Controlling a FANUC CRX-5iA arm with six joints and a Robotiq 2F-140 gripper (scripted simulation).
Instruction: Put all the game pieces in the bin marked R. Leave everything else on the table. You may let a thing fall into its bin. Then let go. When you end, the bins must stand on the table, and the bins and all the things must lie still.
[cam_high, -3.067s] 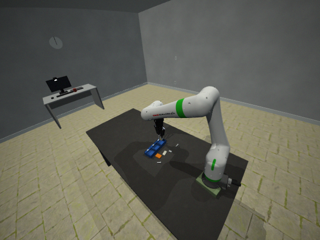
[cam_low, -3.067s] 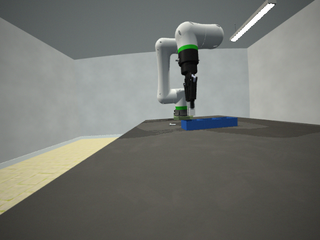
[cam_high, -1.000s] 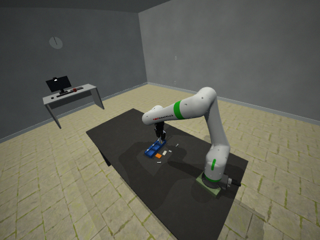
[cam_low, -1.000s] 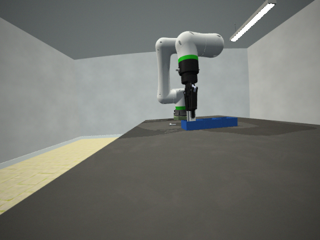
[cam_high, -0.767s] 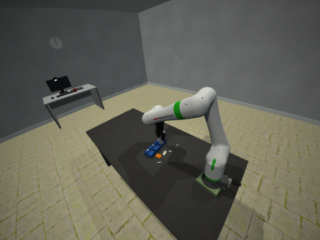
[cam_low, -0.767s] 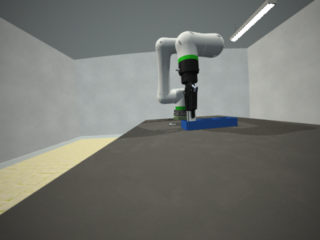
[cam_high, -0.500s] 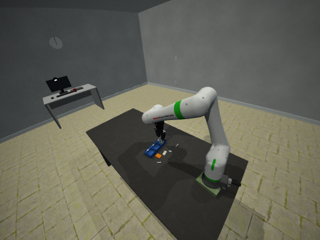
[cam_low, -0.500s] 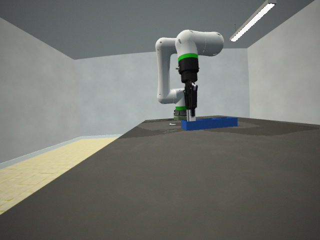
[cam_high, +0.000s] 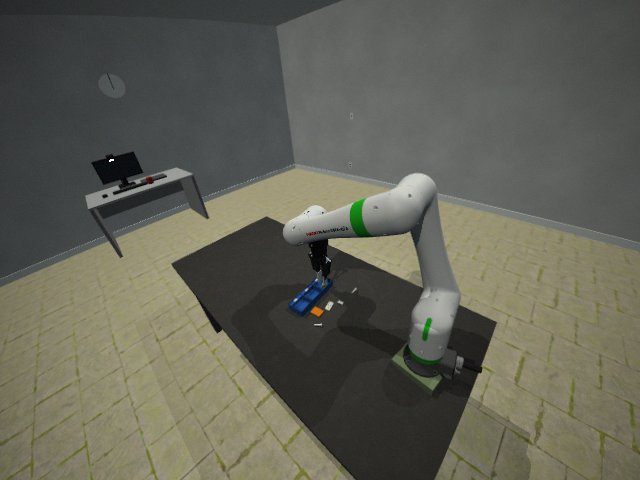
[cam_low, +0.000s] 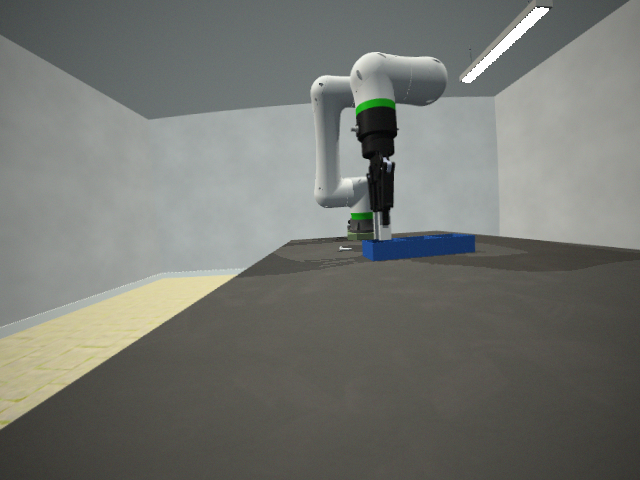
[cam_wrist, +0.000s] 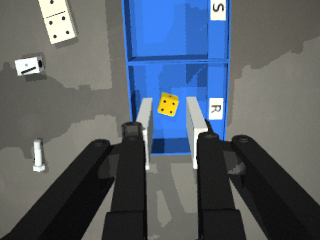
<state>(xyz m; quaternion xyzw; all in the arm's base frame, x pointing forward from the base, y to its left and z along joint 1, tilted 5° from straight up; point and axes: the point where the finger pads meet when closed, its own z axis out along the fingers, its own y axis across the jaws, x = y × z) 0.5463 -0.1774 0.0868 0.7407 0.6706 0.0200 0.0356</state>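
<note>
Right now the yellow die is 60 mm below my hand. The rest, counted from my hand: white domino (90 mm behind, 90 mm to the left, 70 mm below); then pale grey piece (130 mm behind, 60 mm to the left, 70 mm below); then blue bin (20 mm ahead, 80 mm to the left, 50 mm below).
</note>
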